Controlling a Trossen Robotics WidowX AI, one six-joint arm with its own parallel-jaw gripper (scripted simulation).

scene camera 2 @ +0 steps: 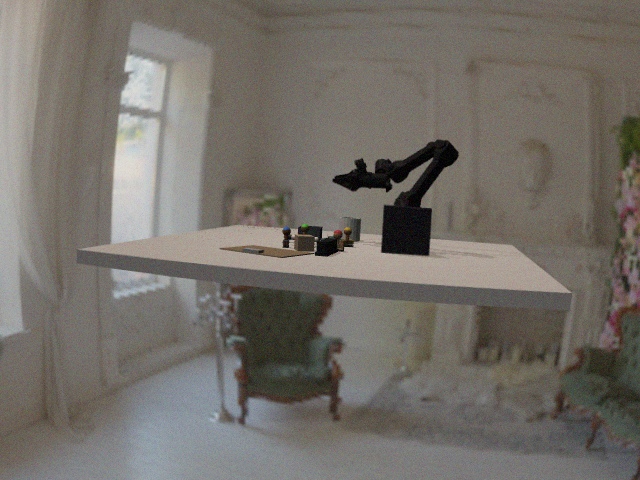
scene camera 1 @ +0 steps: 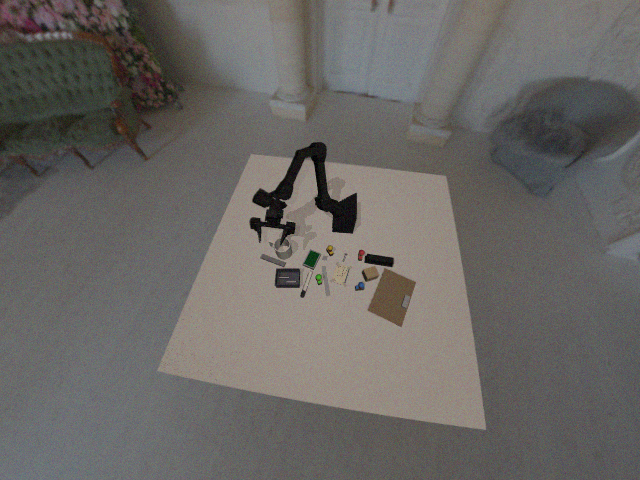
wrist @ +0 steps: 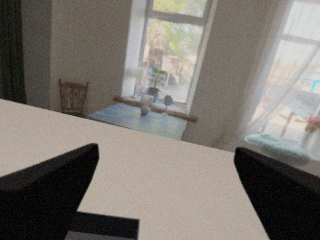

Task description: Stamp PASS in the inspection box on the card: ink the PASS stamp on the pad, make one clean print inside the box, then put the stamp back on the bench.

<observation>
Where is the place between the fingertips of the gripper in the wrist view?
At 166,152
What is the gripper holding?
Nothing.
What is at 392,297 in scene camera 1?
A brown clipboard.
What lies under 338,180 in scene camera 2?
The gripper.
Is the gripper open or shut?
Open.
</observation>
